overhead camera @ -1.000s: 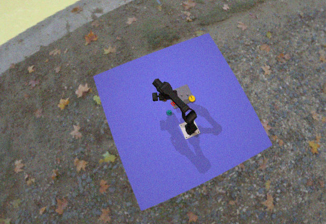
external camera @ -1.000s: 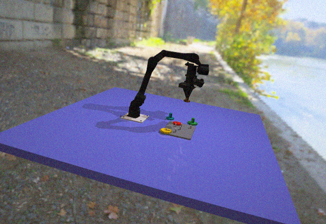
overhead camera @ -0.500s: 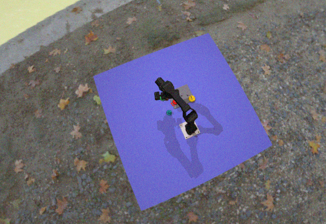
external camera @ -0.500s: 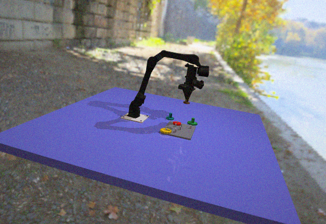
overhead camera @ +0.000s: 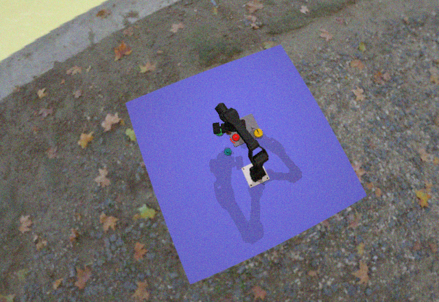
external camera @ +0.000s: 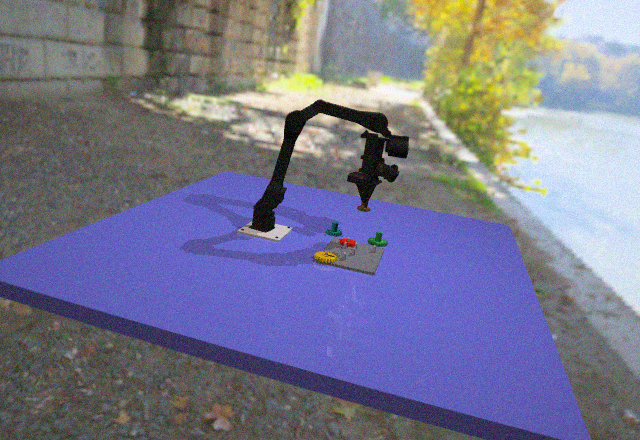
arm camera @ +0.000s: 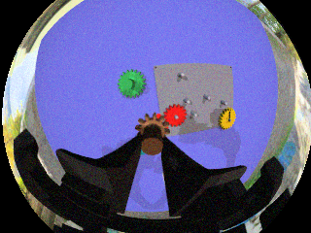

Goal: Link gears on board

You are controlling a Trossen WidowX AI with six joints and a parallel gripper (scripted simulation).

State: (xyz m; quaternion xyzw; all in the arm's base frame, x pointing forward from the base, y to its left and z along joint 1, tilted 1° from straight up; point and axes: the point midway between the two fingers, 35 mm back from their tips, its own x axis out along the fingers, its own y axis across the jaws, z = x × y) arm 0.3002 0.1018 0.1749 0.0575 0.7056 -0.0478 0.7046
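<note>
My gripper tip is now 13 cm above the red gear, 5 cm to the left of it and 2 cm past it. From my gripper tip the other things lie so: teal gear 13 cm below, 10 cm behind, 3 cm to the left; green gear 13 cm below, 5 cm to the left, 5 cm ahead; brown gear 1 cm below.
</note>
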